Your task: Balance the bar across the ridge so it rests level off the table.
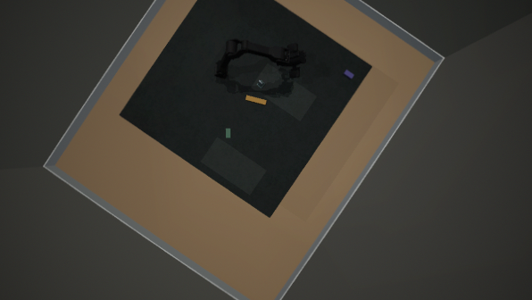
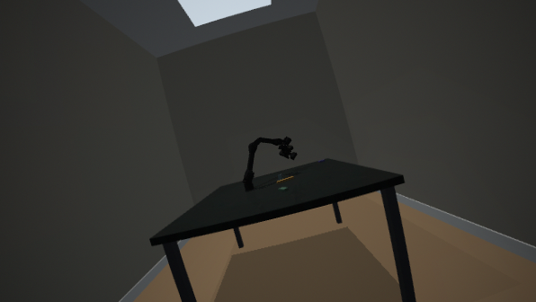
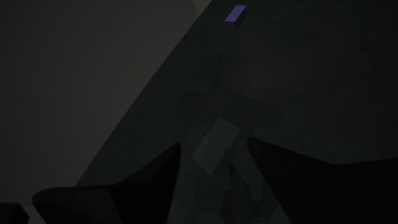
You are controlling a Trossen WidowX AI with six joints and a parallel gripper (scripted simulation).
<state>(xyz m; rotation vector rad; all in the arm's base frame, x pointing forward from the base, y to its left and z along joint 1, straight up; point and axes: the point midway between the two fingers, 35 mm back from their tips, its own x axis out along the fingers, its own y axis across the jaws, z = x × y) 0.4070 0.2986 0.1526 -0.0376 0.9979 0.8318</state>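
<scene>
The orange bar is 34 cm to the right of my gripper tip, 12 cm below it and 11 cm behind it. Also, from my gripper tip: green block: 64 cm to the right, 14 cm behind, 12 cm below; then purple block: 32 cm ahead, 18 cm to the left, 12 cm below.
</scene>
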